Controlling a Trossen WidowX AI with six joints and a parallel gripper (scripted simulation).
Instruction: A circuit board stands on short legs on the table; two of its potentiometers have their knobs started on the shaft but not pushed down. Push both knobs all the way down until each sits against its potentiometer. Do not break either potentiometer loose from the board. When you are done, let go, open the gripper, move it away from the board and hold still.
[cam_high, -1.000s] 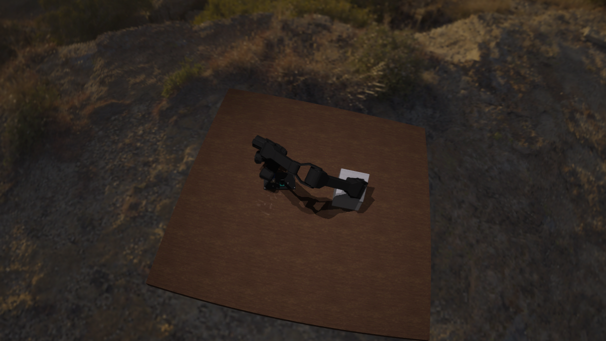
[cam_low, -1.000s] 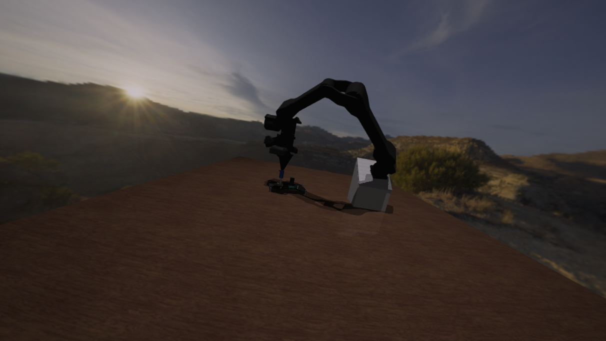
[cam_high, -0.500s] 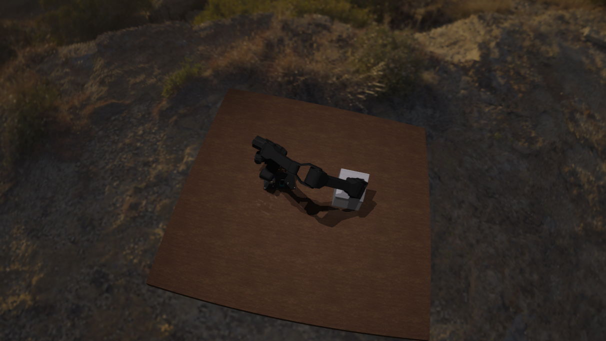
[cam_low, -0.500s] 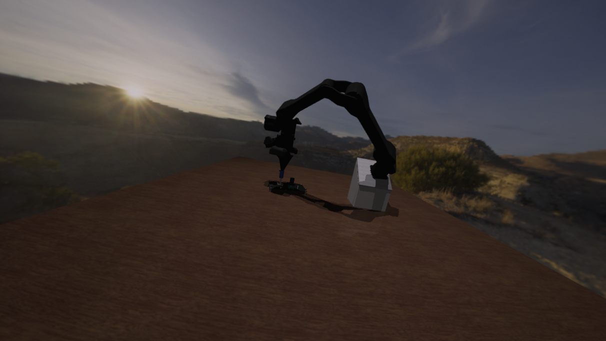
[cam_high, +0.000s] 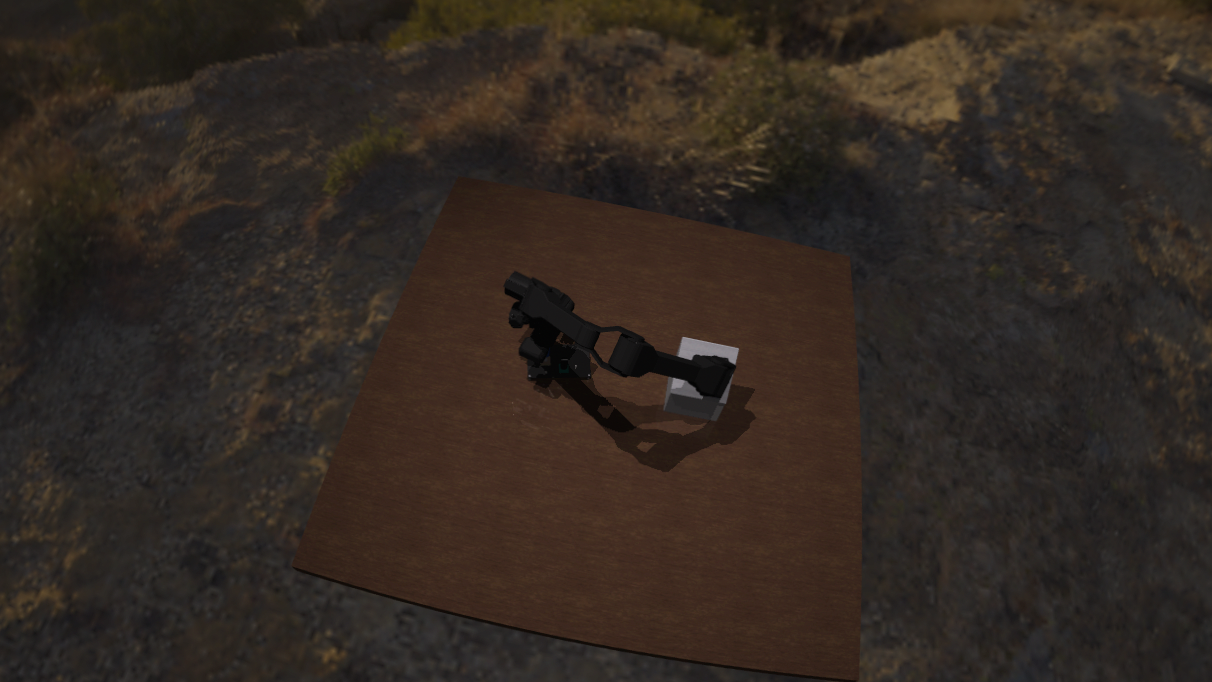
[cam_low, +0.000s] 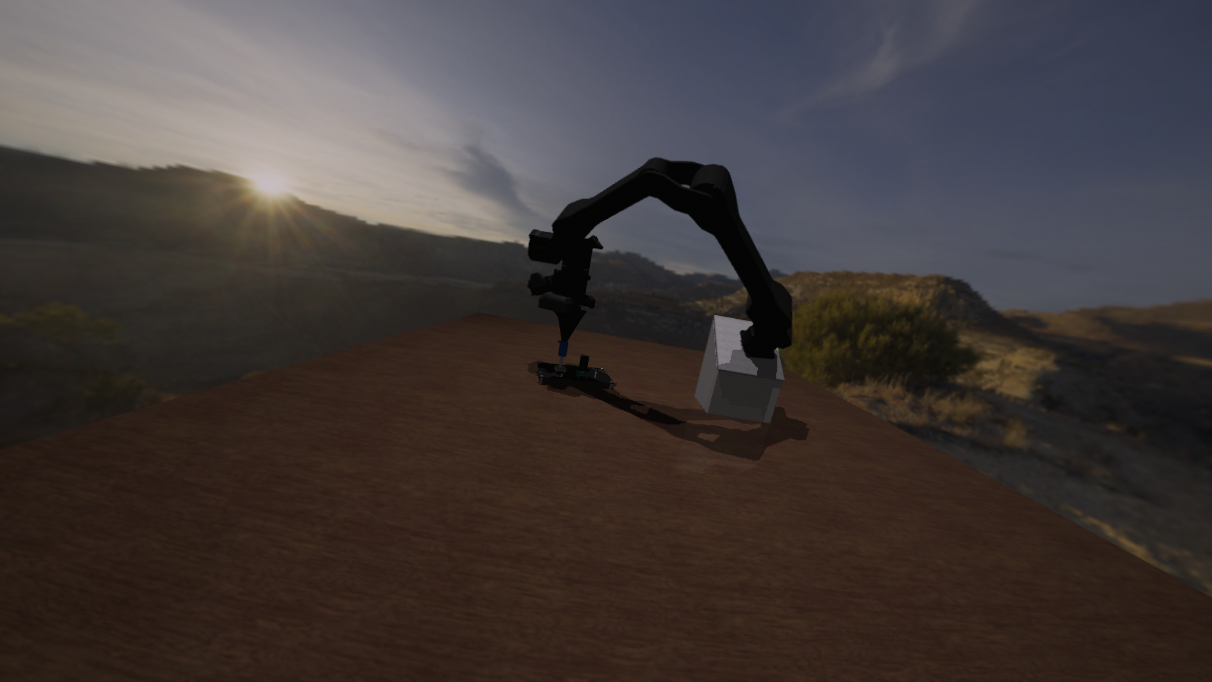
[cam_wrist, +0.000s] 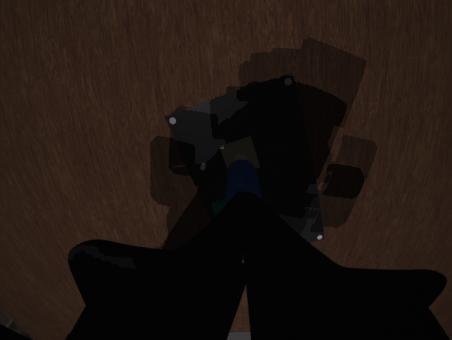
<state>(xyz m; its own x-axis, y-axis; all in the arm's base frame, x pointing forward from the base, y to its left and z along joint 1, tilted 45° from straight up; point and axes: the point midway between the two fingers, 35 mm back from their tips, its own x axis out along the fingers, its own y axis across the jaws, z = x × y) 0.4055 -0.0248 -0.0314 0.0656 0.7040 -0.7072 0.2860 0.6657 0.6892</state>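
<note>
The black knob lies 50 mm behind my gripper tip, 30 mm below it and 10 mm to the left of it. Round my gripper tip: blue knob 10 mm below.
</note>
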